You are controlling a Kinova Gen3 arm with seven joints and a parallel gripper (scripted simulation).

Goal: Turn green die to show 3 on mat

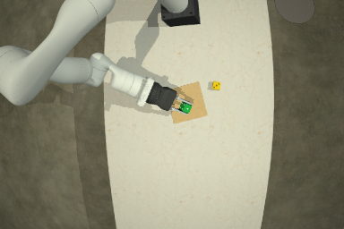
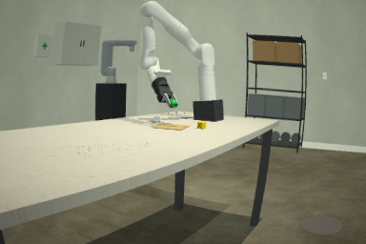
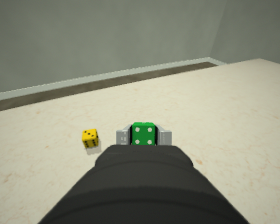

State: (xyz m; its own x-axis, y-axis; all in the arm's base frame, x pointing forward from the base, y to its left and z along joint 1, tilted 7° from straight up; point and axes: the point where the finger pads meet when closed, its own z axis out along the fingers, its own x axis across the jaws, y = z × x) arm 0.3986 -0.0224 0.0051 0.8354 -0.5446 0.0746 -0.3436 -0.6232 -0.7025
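Now: the tan mat 1 cm behind my hand, 1 cm to the right of it and 11 cm below it. Also, from my hand: white die 11 cm behind, 14 cm to the right, 10 cm below; then green die right at my hand; then yellow die 6 cm behind, 12 cm to the left, 10 cm below.
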